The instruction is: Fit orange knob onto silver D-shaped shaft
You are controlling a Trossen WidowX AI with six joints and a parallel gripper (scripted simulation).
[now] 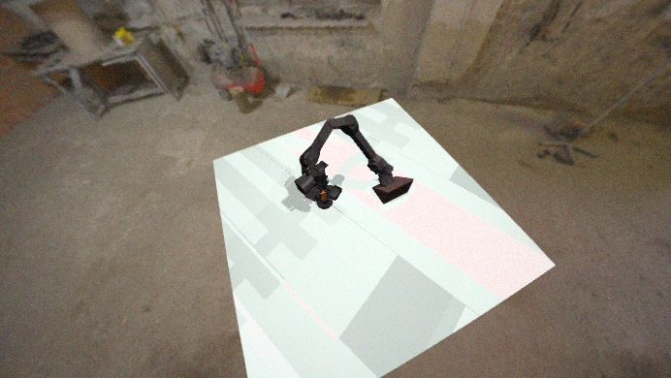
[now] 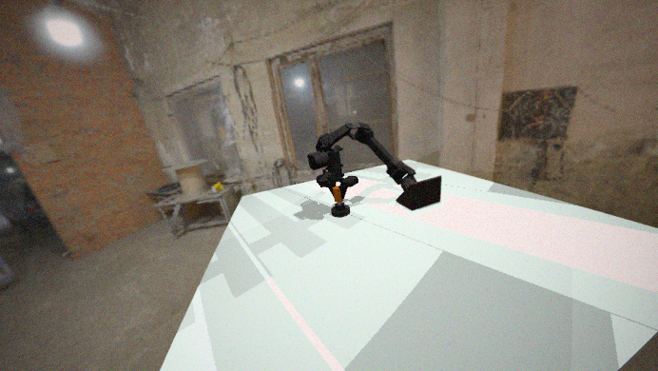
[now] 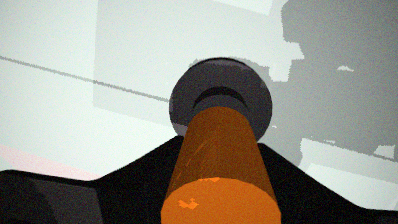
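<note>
My gripper tip is 3 cm below the orange knob. From my gripper tip the other things lie so: round pedestal 4 cm below.
</note>
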